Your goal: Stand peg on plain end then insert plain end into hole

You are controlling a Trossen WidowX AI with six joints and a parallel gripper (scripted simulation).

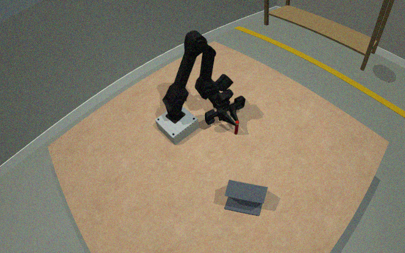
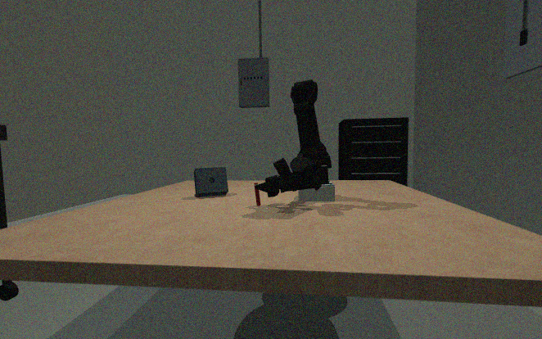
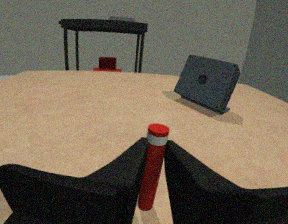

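Now: the red peg 1 cm below my gripper tip. Also, from my gripper tip: grey sloped panel: 22 cm ahead, 21 cm to the right.
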